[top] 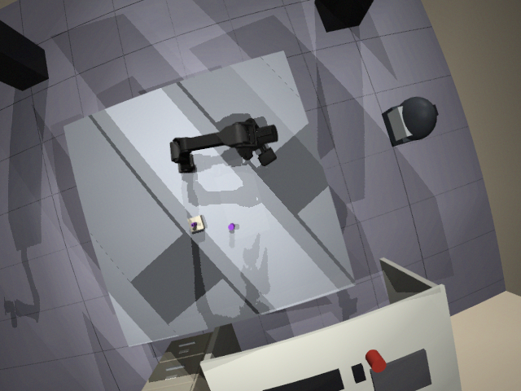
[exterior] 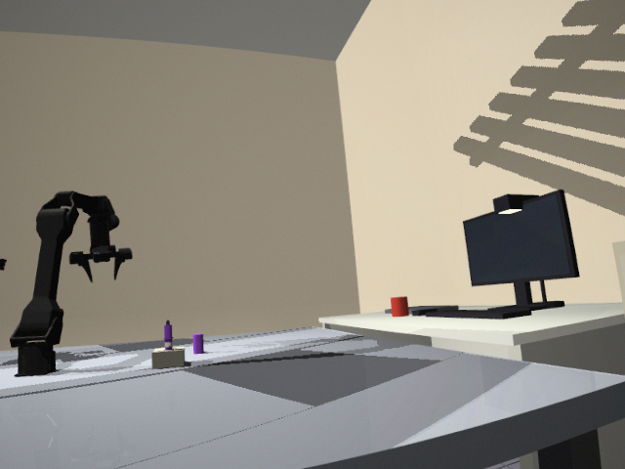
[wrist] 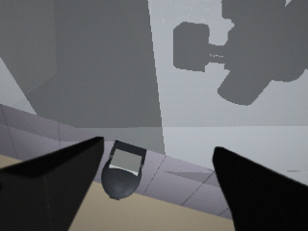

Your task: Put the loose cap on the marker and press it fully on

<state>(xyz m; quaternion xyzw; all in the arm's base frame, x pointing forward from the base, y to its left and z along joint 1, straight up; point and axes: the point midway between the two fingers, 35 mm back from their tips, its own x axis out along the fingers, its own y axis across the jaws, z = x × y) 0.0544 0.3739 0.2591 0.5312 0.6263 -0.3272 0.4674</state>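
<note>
Right now my gripper tip is 300 mm short of the purple cap, 260 mm to the left of it and 200 mm above it. Round my gripper tip: beige holder block 430 mm to the right, 240 mm ahead, 210 mm below; purple marker 430 mm to the right, 240 mm ahead, 150 mm below.
</note>
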